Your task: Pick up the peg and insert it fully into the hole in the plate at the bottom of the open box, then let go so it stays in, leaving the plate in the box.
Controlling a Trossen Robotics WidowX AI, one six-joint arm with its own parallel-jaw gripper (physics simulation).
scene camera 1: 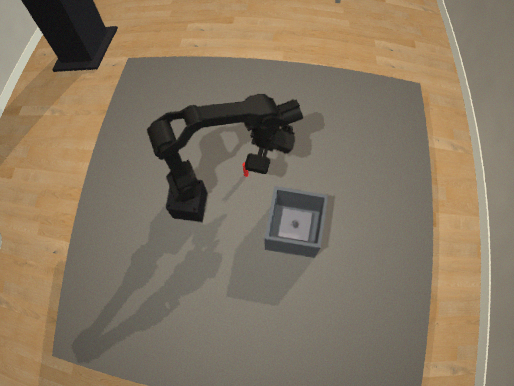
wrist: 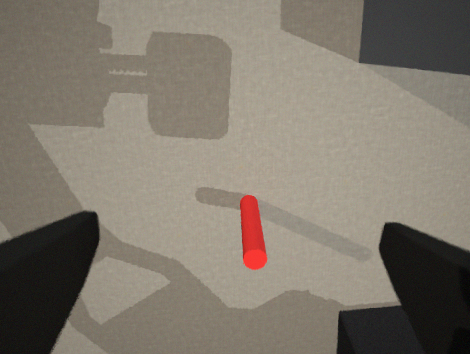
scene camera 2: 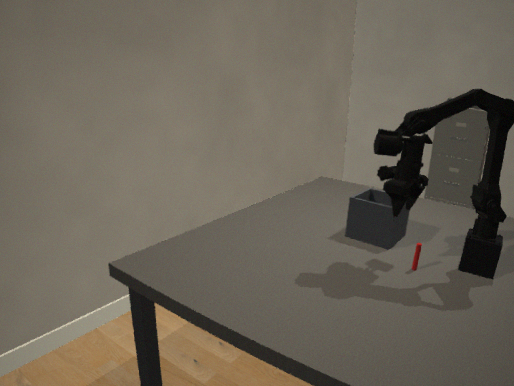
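Seen in the pictures: gripper, fingertip midpoint: (scene camera 1: 264,153) (wrist: 243,231) (scene camera 2: 401,212); arm's base, link origin: (scene camera 1: 184,193) (scene camera 2: 484,236).
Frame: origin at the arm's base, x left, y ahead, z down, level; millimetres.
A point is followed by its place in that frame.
The red peg (scene camera 1: 245,169) @[x 121, y 169, z 50 mm] (scene camera 2: 417,257) @[x 132, y 163, z 62 mm] (wrist: 253,232) @[x 126, y 174, z 43 mm] stands upright on the table, outside the box. My gripper (scene camera 2: 403,212) @[x 132, y 231, z -56 mm] (wrist: 243,231) @[x 132, y 231, z -56 mm] is open and empty, pointing down, with its tips higher than the peg's top. In the wrist view the peg shows between the two fingers, a little right of the middle. The grey open box (scene camera 1: 292,248) @[x -122, y 344, z 25 mm] (scene camera 2: 372,223) @[x 38, y 339, z 32 mm] (wrist: 415,35) @[x 41, y 285, z 27 mm] stands apart from the peg. The pale plate (scene camera 1: 304,217) @[x -17, y 370, z 45 mm] lies at its bottom, with a round hole (scene camera 1: 295,224) near its middle. The fingertips are hidden in scene camera 1's view.
The arm's black base (scene camera 1: 186,202) @[x -30, y 13, z -2 mm] (scene camera 2: 481,255) @[x 48, y -4, z 40 mm] (wrist: 372,330) @[x 27, y 50, z 76 mm] stands on the grey table (scene camera 1: 370,300) @[x -256, y 623, z 103 mm] (scene camera 2: 240,250) @[x 344, y 628, z 103 mm], on the other side of the peg from the box. The box walls rise well above the plate. Shadows of the arm and box fall on the table.
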